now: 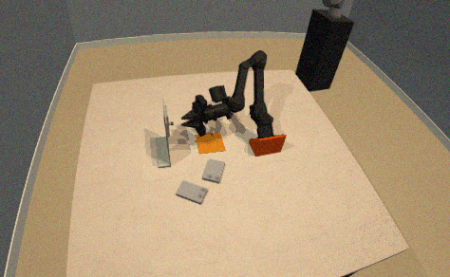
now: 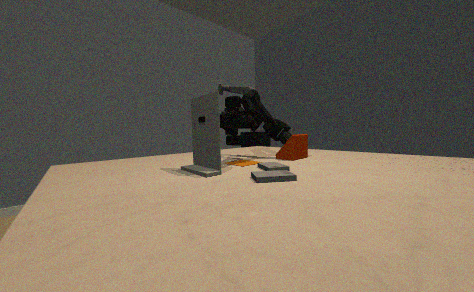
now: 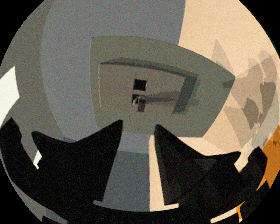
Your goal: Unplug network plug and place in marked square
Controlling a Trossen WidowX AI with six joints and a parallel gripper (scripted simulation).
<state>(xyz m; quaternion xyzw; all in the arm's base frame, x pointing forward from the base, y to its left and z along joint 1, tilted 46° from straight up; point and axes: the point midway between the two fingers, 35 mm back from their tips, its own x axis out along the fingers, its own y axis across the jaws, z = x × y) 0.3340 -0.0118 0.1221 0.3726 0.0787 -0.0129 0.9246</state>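
Right now my gripper tip is 5 cm short of the grey network plug. The rest, counted from my gripper tip: orange marked square (17 cm below, 13 cm behind, 1 cm to the right); grey panel (7 cm ahead, 6 cm below, 1 cm to the right).
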